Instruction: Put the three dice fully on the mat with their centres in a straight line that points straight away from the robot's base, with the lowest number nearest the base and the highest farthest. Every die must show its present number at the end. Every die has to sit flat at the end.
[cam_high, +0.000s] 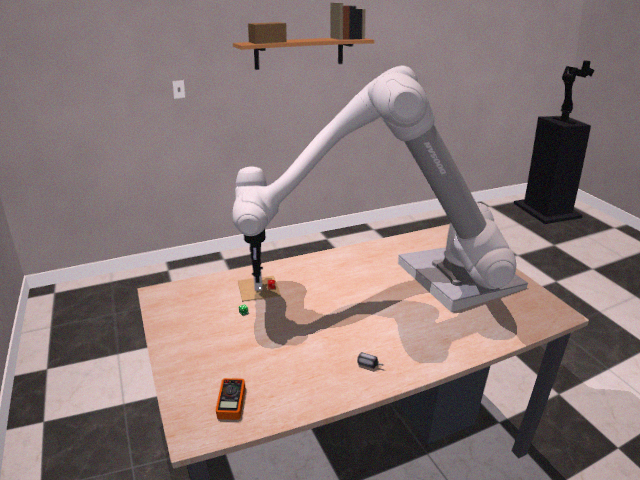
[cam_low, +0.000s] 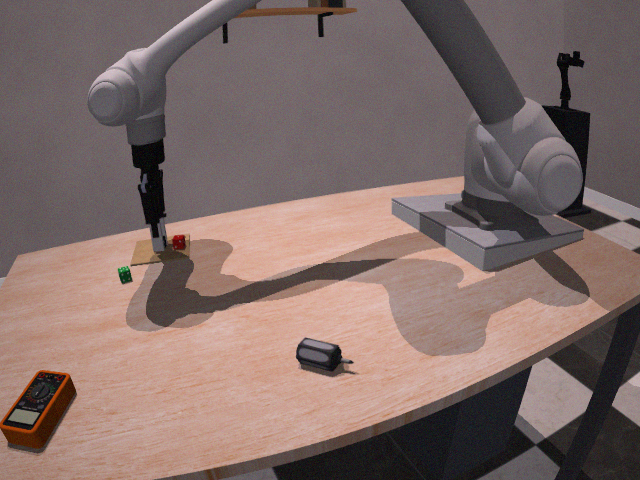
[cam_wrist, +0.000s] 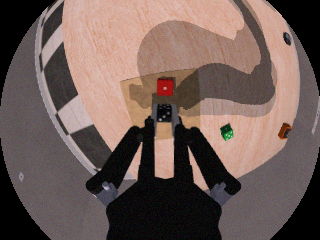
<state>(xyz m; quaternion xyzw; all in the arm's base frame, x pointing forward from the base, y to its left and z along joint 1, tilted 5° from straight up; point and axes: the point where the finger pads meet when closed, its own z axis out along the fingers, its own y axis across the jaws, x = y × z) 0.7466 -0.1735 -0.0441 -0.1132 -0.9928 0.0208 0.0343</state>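
Right now the black die is 20 mm below my hand. From my hand the other things lie so: tan mat 40 mm below; red die 50 mm behind, 20 mm below, 10 mm to the left; green die 130 mm to the left, 80 mm ahead, 30 mm below.
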